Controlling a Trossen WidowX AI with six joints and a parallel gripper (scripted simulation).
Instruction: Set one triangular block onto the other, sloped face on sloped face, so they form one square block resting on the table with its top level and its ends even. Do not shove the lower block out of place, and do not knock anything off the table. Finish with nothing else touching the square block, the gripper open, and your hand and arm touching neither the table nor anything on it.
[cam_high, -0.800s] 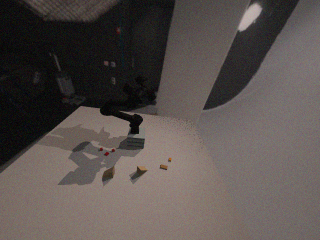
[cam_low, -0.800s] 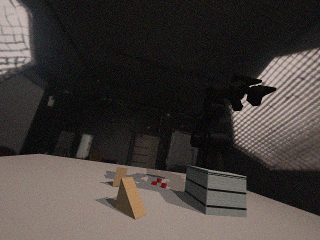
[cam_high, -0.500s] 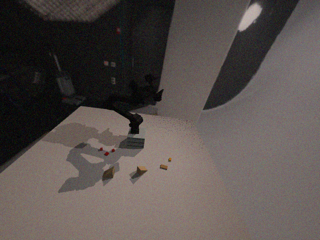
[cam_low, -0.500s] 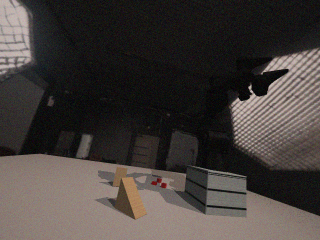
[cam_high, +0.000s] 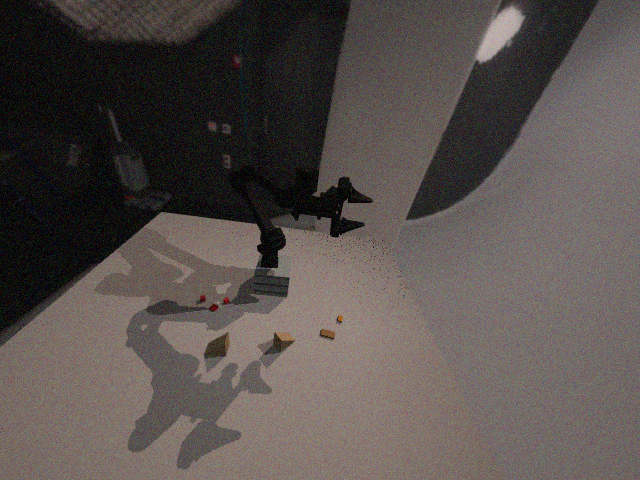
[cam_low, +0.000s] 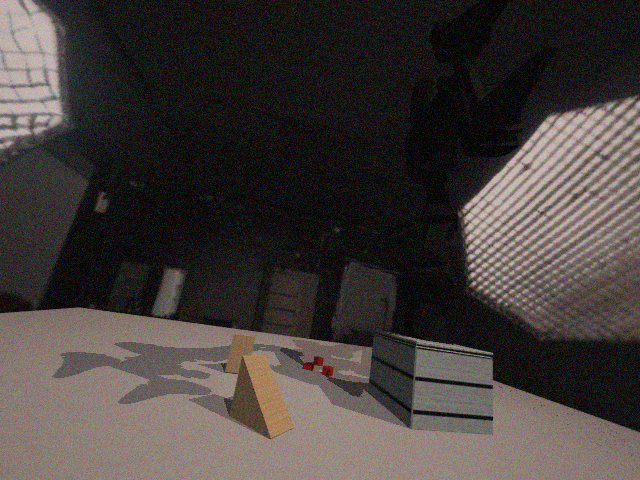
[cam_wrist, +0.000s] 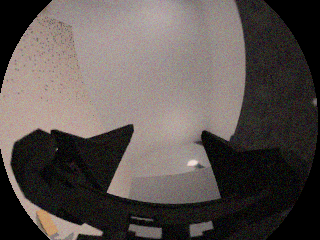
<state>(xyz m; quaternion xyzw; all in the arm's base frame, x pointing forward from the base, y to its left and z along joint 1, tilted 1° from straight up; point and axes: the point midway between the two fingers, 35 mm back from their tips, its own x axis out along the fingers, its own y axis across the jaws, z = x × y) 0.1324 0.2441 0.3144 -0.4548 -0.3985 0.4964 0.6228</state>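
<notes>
Right now the tan triangular block is 410 mm below my gripper tip, 390 mm to the right of it and 160 mm ahead of it. Also, from my gripper tip: small orange piece (420 mm below, 50 mm ahead).
</notes>
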